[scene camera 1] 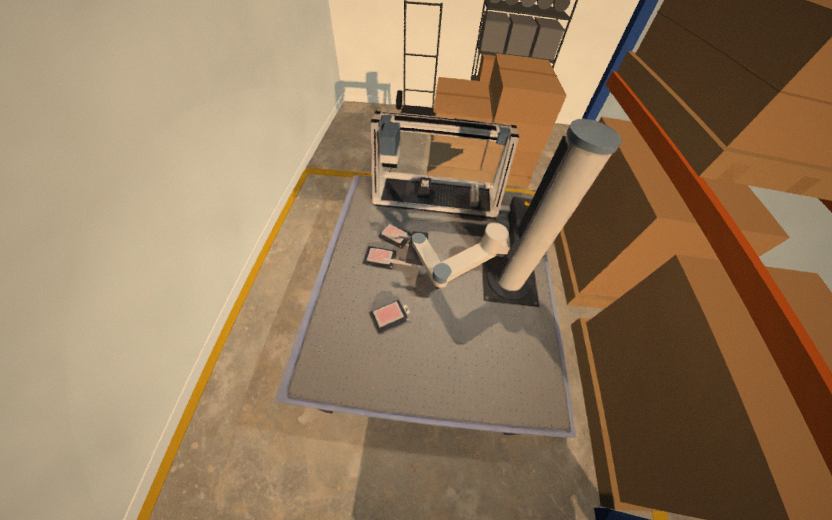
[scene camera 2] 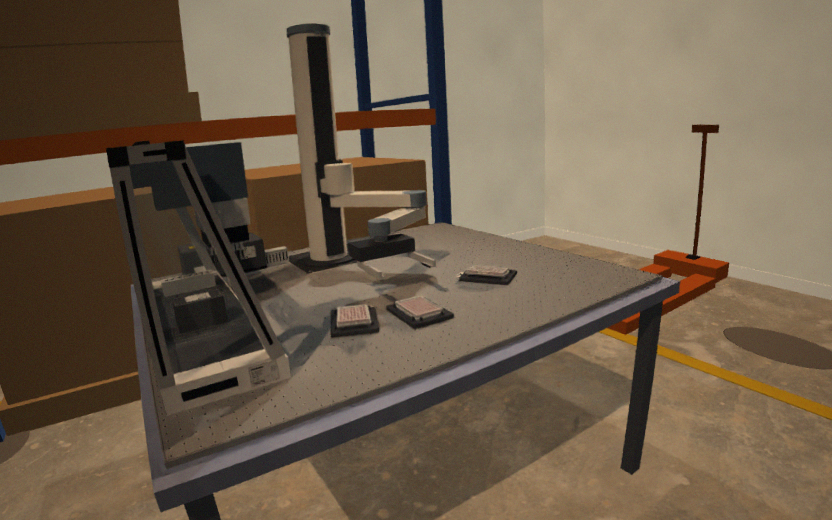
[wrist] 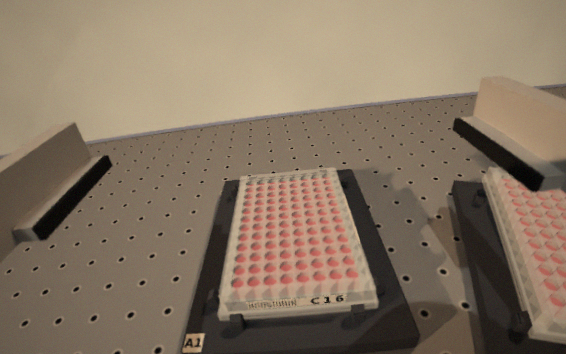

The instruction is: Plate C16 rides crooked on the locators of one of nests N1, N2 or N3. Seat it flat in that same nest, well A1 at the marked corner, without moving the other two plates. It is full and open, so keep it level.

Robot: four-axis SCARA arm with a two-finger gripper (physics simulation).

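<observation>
Plate C16, with pink-filled wells, is in the middle nest. In the wrist view it looks flat between the dark locator posts, its label side at the front. The nest's A1 mark is at its near left corner; which well is A1 cannot be read. A second plate is in the nest beside it. A third plate is in the nest farther off. My gripper is open and empty, above the table, with its fingers wide apart.
A gantry machine stands at one end of the perforated table, near the second plate. The arm's column stands on the table on the side across from the plates.
</observation>
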